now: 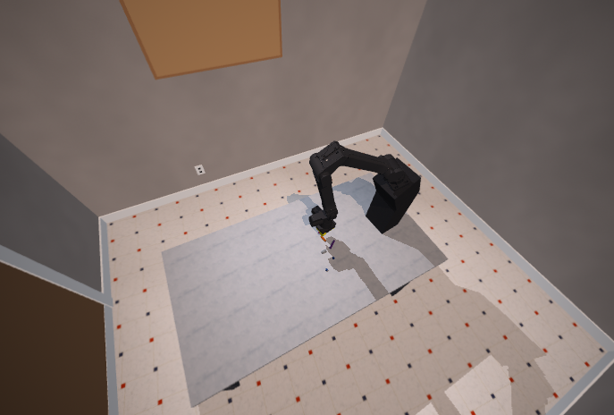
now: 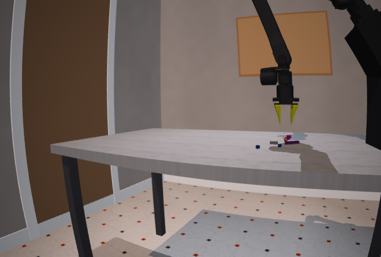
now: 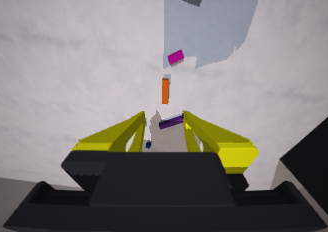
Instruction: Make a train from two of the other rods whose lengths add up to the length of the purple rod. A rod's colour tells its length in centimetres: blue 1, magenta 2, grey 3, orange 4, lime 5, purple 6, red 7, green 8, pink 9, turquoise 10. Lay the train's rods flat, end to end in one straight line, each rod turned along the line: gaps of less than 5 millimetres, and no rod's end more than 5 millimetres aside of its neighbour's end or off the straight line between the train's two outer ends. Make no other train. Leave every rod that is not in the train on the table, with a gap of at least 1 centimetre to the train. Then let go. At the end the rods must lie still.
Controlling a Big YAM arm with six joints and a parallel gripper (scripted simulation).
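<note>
My hand is 7 cm above the orange rod. The rest, counted from my hand: grey rod: 8 cm to the left, 7 cm below, 2 cm ahead; purple rod: 7 cm below, 5 cm to the left, 4 cm behind.
</note>
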